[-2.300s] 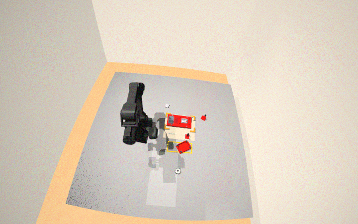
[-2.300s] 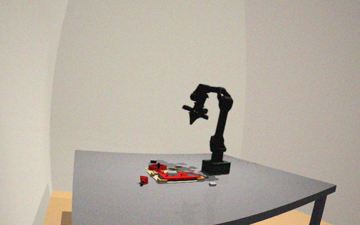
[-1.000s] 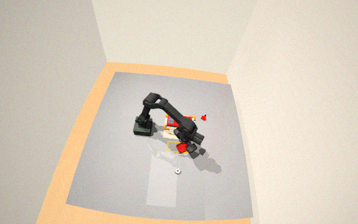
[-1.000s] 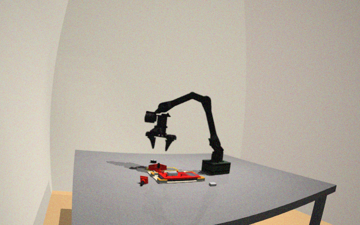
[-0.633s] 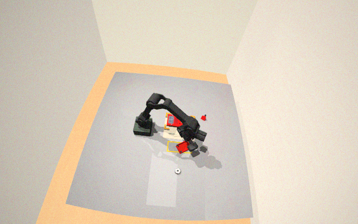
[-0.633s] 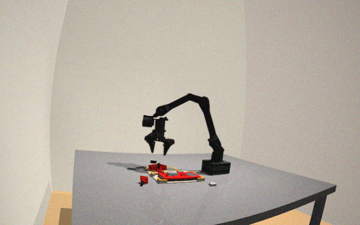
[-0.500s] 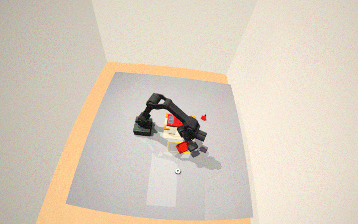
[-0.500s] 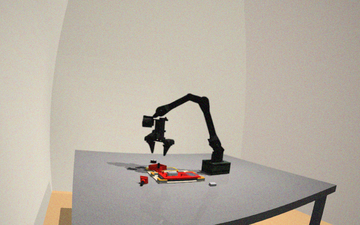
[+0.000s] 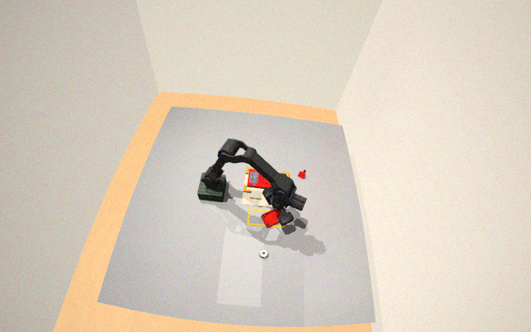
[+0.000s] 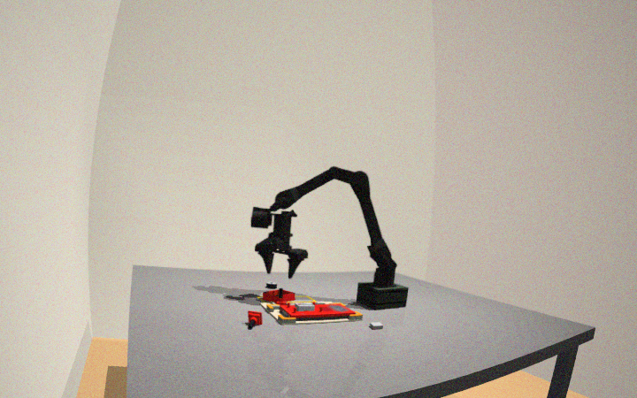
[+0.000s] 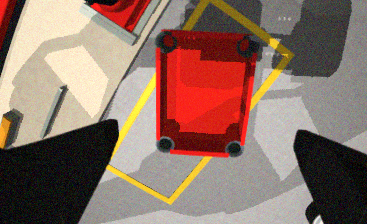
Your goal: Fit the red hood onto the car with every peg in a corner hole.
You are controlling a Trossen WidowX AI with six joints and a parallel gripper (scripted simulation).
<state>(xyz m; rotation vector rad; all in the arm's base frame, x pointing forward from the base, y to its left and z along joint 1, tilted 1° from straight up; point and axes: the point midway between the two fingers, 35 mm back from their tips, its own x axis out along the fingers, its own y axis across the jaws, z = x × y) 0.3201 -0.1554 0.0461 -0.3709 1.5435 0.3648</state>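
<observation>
Now: gripper tip 7 cm above the red hood. From my gripper tip the other things lie so: grey engine block 22 cm to the left, 6 cm below, 1 cm ahead; cream jig 19 cm to the left, 7 cm below, 2 cm behind.
</observation>
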